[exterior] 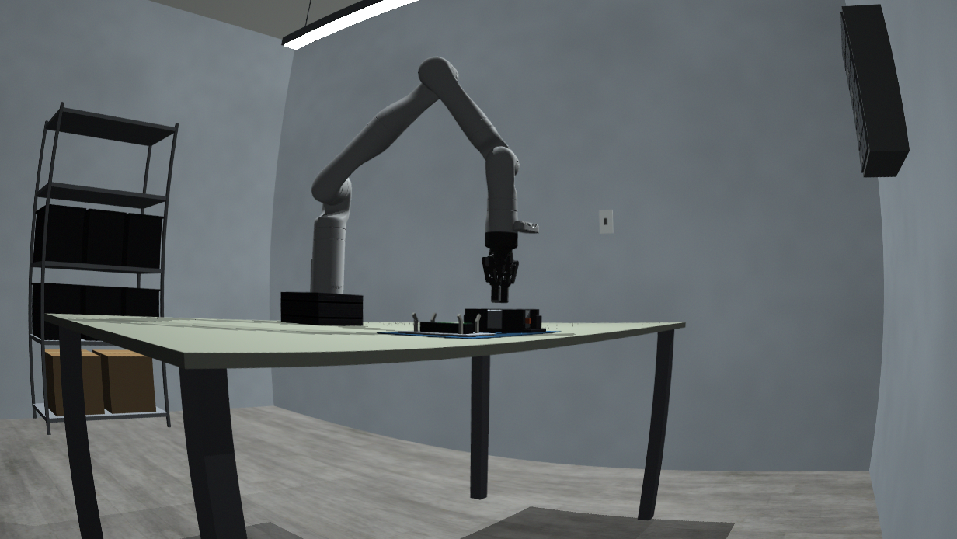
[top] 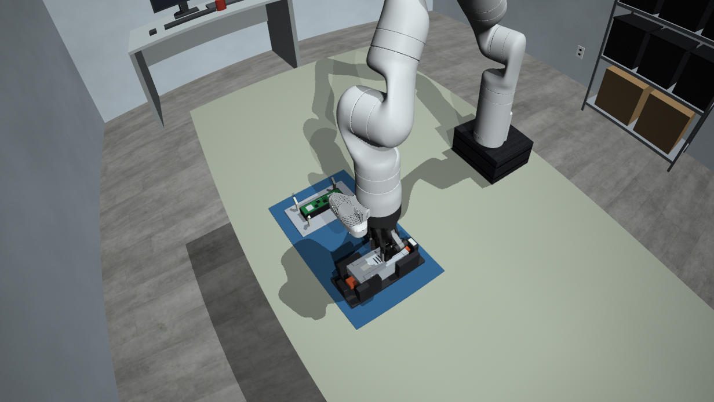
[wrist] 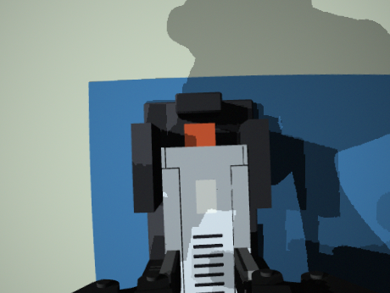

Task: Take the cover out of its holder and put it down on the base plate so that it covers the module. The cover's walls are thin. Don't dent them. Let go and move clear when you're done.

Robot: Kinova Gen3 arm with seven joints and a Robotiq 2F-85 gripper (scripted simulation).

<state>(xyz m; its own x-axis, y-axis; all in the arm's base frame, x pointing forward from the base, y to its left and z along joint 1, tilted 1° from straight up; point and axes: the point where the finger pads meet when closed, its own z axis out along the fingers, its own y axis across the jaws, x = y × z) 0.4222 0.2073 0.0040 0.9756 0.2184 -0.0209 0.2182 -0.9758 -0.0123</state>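
The cover lies 6 cm below my hand and 1 cm ahead of it.
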